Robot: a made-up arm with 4 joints.
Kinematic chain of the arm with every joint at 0, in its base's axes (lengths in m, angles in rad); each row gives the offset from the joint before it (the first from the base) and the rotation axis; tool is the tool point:
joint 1: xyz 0 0 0.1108 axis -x
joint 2: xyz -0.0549 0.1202 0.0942 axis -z
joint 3: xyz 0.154 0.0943 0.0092 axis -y
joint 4: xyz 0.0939 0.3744 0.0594 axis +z
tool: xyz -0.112 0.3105 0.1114
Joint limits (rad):
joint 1: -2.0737..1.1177
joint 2: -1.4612..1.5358
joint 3: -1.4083..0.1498
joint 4: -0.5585..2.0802
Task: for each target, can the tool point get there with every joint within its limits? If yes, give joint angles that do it. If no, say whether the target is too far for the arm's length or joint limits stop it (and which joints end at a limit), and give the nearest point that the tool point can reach.
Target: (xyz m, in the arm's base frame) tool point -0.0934 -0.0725 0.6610
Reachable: yes | joints -1.0196 -0.5652 -0.7268 1.8228
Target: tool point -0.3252 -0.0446 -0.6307
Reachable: no: joint limits stop it (at a limit: joint 1, joint 3, joint 4) | nearest point -0.4496 0.3623 -0.7024 | short by 0.431 m
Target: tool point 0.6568 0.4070 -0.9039
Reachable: no: too far | nearest point 0.4602 0.3547 -0.6312 | short by 0.340 m
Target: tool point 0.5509 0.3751 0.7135
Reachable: yes | joints -0.6339 0.5759 -0.4220 -0.0250
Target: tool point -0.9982 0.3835 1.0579
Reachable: no: too far | nearest point -0.6993 0.2768 0.7945 | short by 0.412 m
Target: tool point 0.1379 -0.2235 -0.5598
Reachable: no: joint limits stop it (at a limit: joint 1, joint 2, joint 3) | nearest point 0.2366 -0.1898 -0.1803 | short by 0.394 m
